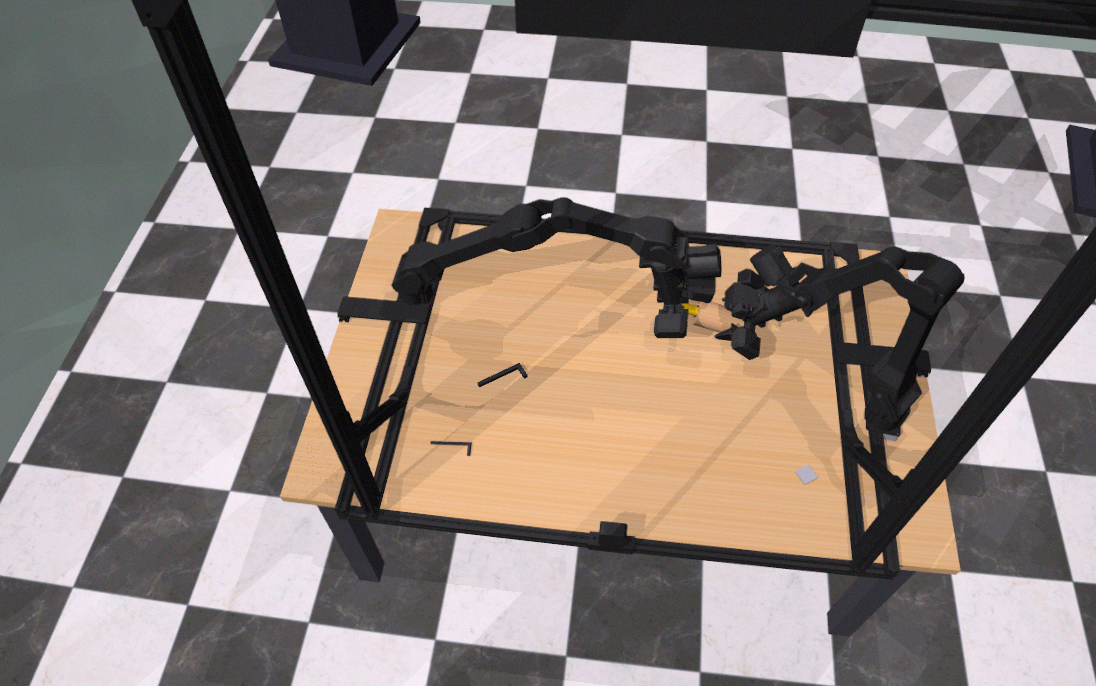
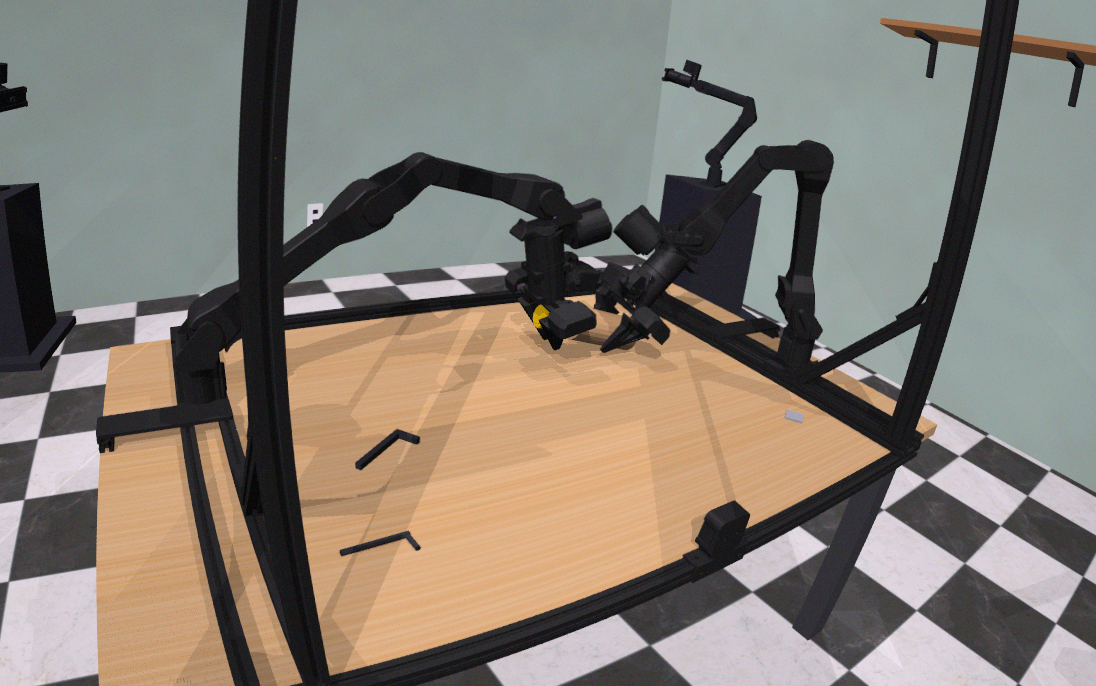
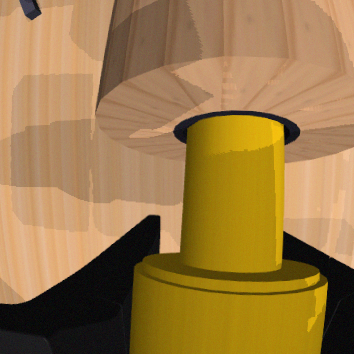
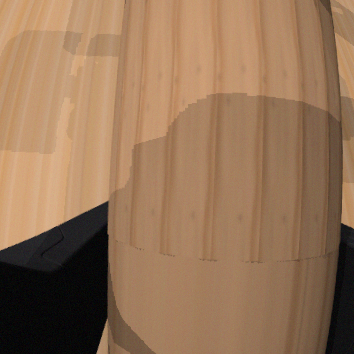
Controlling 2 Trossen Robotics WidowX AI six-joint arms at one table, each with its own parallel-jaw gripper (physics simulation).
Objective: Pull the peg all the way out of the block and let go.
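Pixels of known places: left gripper, fingertip midpoint: (image 2: pixel 551 344) (image 3: pixel 202 227); right gripper, fingertip midpoint: (image 1: pixel 717 326) (image 2: pixel 592 343) (image 4: pixel 207 211); left arm's base at its link origin: (image 1: pixel 415 296) (image 2: pixel 201 397); right arm's base at its link origin: (image 1: pixel 882 419) (image 2: pixel 793 360).
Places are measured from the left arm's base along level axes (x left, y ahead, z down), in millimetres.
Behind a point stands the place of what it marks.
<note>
The yellow peg (image 1: pixel 689 309) {x 93, y 567, z -51 mm} (image 2: pixel 540 317) {x 86, y 519, z -56 mm} (image 3: pixel 232 210) {x 101, y 568, z -53 mm} has a thick handle and a thinner shaft. The shaft's far end is inside the dark-rimmed hole of the round wooden block (image 1: pixel 711 316) {x 86, y 613, z -53 mm} (image 3: pixel 225 85) (image 4: pixel 230 165) {x 101, y 634, z -53 mm}; a length of shaft shows outside. My left gripper (image 1: pixel 687 307) {x 102, y 550, z -3 mm} (image 2: pixel 545 317) (image 3: pixel 202 227) {x 102, y 550, z -3 mm} is shut on the peg's thick handle, one finger on each side. My right gripper (image 1: pixel 726 320) {x 111, y 629, z 3 mm} (image 2: pixel 611 326) (image 4: pixel 207 211) {x 111, y 629, z 3 mm} is shut on the block, with fingers at both sides. How deep the shaft sits in the hole is hidden.
Two black L-shaped keys, one thicker (image 1: pixel 501 375) {x -130, y 239, z 13 mm} (image 2: pixel 388 447) {x -124, y 245, z 17 mm} and one thinner (image 1: pixel 452 443) {x -303, y 201, z 14 mm} (image 2: pixel 380 543) {x -304, y 203, z 15 mm}, lie at the left of the table. A small grey tile (image 1: pixel 805 474) {x -173, y 849, z 16 mm} (image 2: pixel 793 415) {x -171, y 849, z 16 mm} lies at the right. A black box (image 1: pixel 612 533) {x -410, y 538, z -35 mm} (image 2: pixel 722 529) {x -416, y 521, z -27 mm} sits on the front rail.
</note>
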